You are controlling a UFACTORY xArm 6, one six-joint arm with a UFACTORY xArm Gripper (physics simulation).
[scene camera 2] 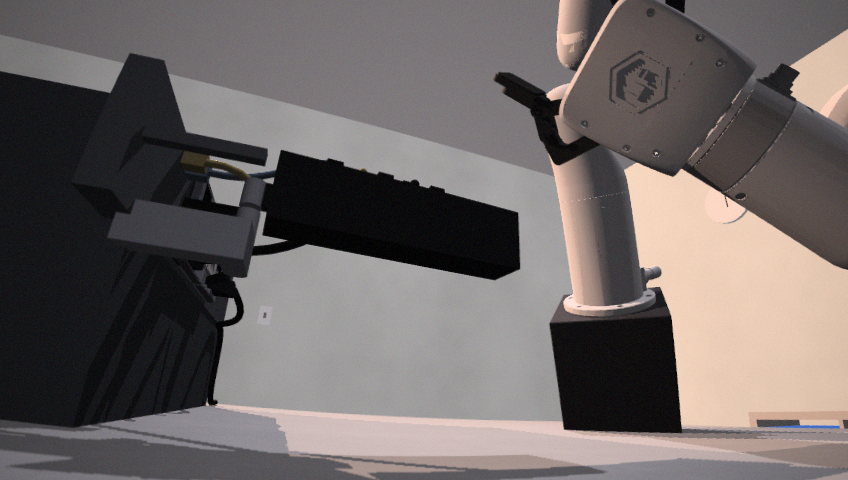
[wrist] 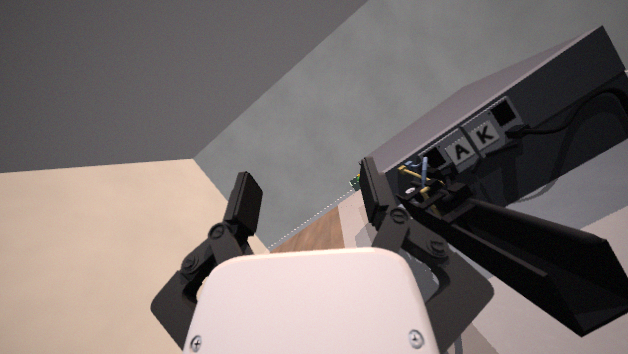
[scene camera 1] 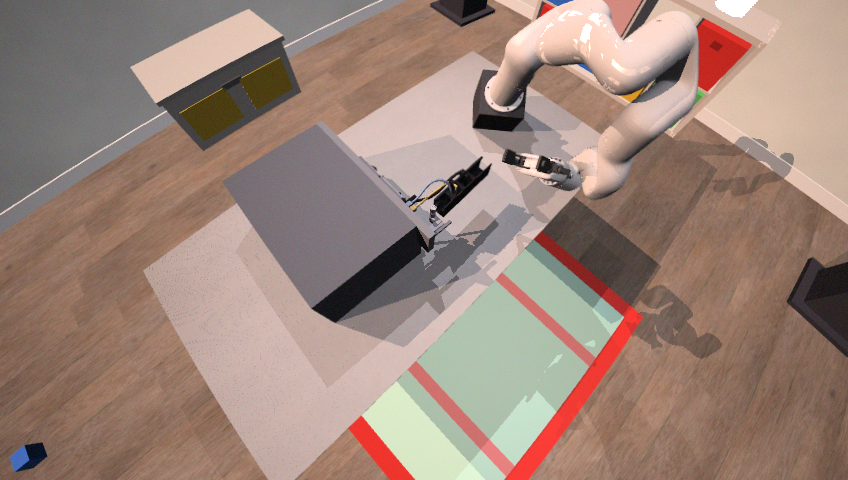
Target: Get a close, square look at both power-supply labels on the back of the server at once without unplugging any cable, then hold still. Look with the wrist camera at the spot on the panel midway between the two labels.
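Places are measured from the arm's base along level axes (x right, y ahead, z up), in metres.
Where they show: gripper, fingertip midpoint: (scene camera 2: 525,22) (wrist: 306,175) (scene camera 1: 520,158); arm's base at its link origin: (scene camera 2: 609,303) (scene camera 1: 503,93).
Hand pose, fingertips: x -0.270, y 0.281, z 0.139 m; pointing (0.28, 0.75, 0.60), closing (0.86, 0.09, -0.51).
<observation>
Things, the pixels of their top centre, and the offset from my fingertips. "spot": a spot on its surface instead. Level surfaces: height alone.
- grey server at its top centre: (scene camera 2: 104,206) (scene camera 1: 327,191) (wrist: 438,119) dy +0.373, dx +0.273, dz -0.108 m
- K at a spot on its surface: (wrist: 484,134) spot: dy +0.236, dx +0.257, dz -0.150 m
- black power cable at a spot on its surface: (wrist: 560,127) spot: dy +0.207, dx +0.334, dz -0.197 m
- black cable tray at its top centre: (scene camera 2: 392,172) (wrist: 433,190) (scene camera 1: 462,178) dy +0.079, dx +0.090, dz -0.108 m
- grey bracket at a spot on its surface: (scene camera 2: 178,231) spot: dy +0.210, dx +0.045, dz -0.201 m
- mat at its surface level: dz -0.313 m
The grey server (scene camera 1: 321,214) (scene camera 2: 41,237) (wrist: 560,90) stands with its back panel toward the arm. In the wrist view, the white labels "A" (wrist: 460,150) and "K" (wrist: 484,134) sit side by side, right of centre, small, tilted and seen at a slant. A black power cable (wrist: 560,127) runs from beside the "K" unit. Yellow (wrist: 415,173) and blue (wrist: 425,167) cables are left of the labels. Part of the panel below is shadowed or hidden. My gripper (scene camera 1: 526,159) (wrist: 306,175) is open and empty, apart from the panel; scene camera 2 shows it partly.
A black cable tray (scene camera 1: 467,187) (scene camera 2: 392,220) (wrist: 535,245) juts out from the server's back toward the arm, right of my gripper in the wrist view. A grey bracket (scene camera 2: 178,231) sticks out near the panel edge. A red-bordered green zone (scene camera 1: 476,350) lies beside the mat (scene camera 1: 202,297).
</observation>
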